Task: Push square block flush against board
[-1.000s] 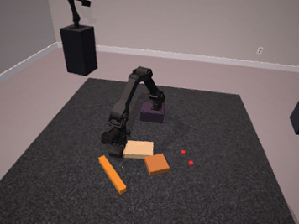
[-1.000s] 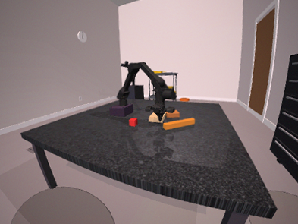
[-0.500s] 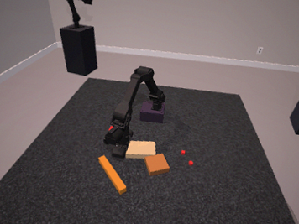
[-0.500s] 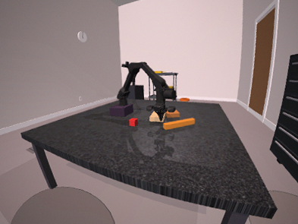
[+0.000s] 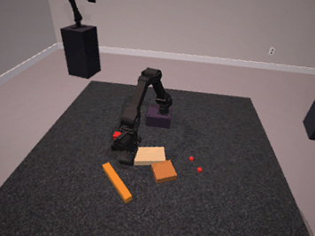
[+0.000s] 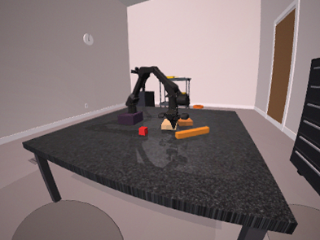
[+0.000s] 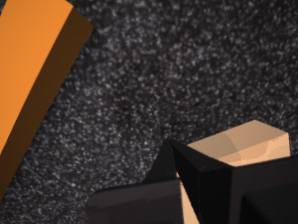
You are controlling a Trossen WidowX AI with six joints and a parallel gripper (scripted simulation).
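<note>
The tan flat block lies 70 mm behind my gripper tip and 70 mm to the left of it. The rest, counted from my gripper tip: red cube (130 mm behind, 140 mm to the right, 10 mm above); then long orange board (140 mm ahead, 10 mm to the right); then orange-brown square block (170 mm to the left).
</note>
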